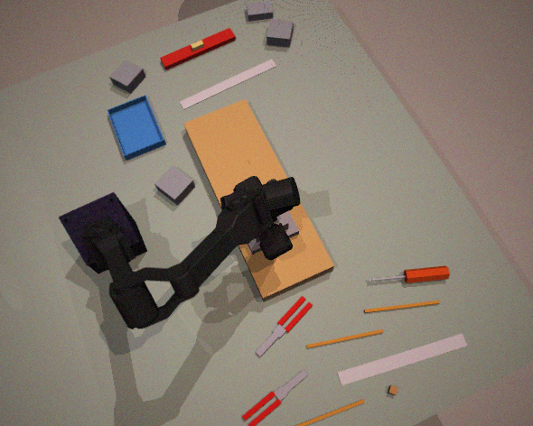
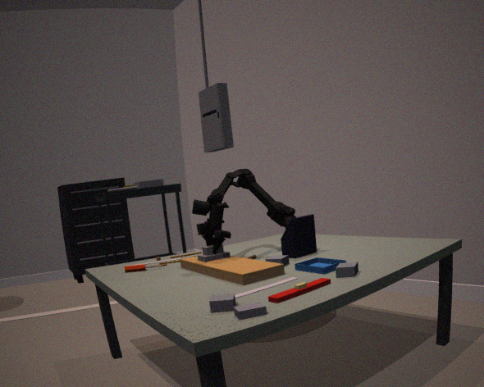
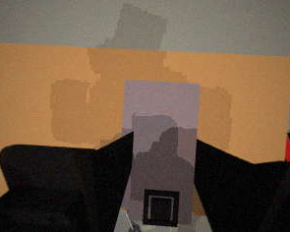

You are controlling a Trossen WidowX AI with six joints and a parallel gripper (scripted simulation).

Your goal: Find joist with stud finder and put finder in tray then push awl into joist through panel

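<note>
Right now my gripper tip is 40 mm past the square light and 30 mm below it. Round my gripper tip: awl (160 mm behind, 10 mm to the left, 60 mm below); stud finder (20 mm behind, 20 mm above); blue tray (220 mm behind, 440 mm to the left, 50 mm below).
</note>
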